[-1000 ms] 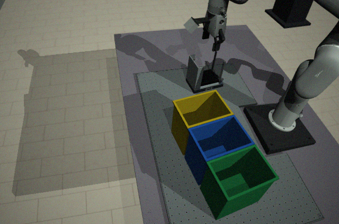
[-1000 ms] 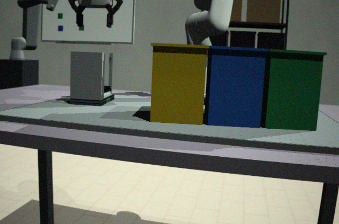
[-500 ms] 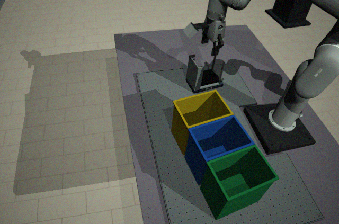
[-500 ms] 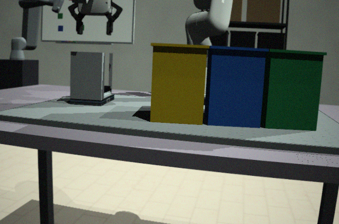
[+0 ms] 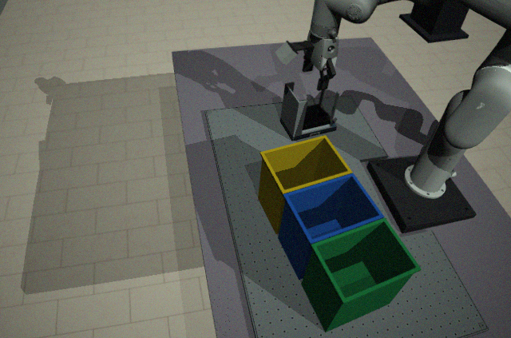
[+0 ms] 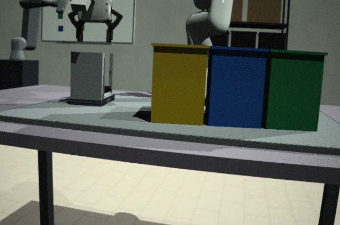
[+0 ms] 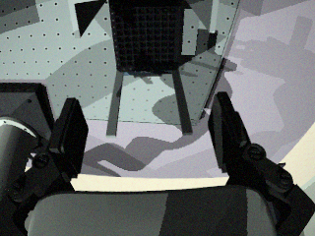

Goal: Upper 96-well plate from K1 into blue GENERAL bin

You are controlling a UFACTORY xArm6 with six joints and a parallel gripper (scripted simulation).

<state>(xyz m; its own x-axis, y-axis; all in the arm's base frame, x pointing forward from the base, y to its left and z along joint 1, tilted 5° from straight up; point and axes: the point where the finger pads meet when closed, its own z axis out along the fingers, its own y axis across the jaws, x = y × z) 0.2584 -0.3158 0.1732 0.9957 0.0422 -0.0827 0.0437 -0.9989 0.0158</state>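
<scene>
The dark 96-well plate lies 160 mm below my hand. From my hand the other things lie so: grey rack wall: 70 mm ahead, 110 mm below; white 96-well plate: 170 mm below; yellow bin: 150 mm ahead, 280 mm to the left, 110 mm below.
</scene>
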